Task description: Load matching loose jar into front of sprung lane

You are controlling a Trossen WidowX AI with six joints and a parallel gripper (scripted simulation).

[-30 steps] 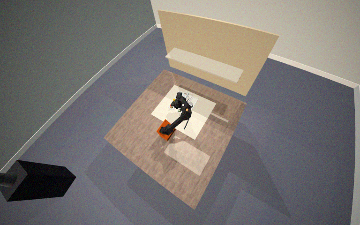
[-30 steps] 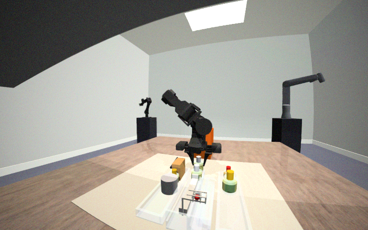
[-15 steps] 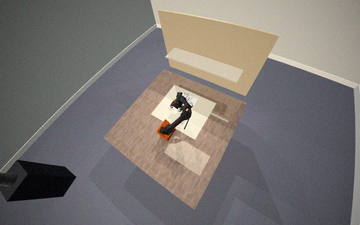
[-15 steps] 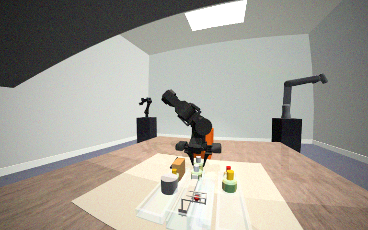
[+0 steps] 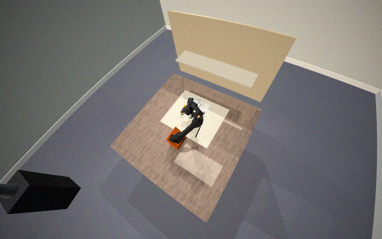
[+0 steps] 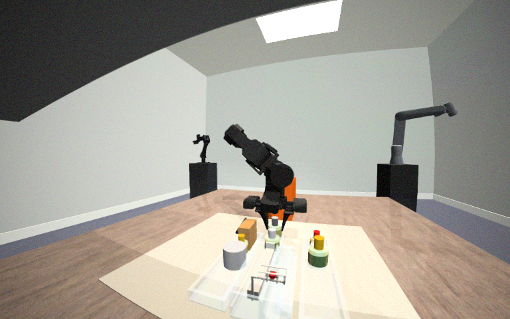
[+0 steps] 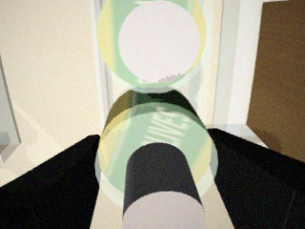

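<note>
My gripper tip is 8 cm to the left of the brown box, 1 cm short of it and 1 cm above it. From my gripper tip the other things lie so: grey cylinder 12 cm ahead, 9 cm to the right, 2 cm below.
</note>
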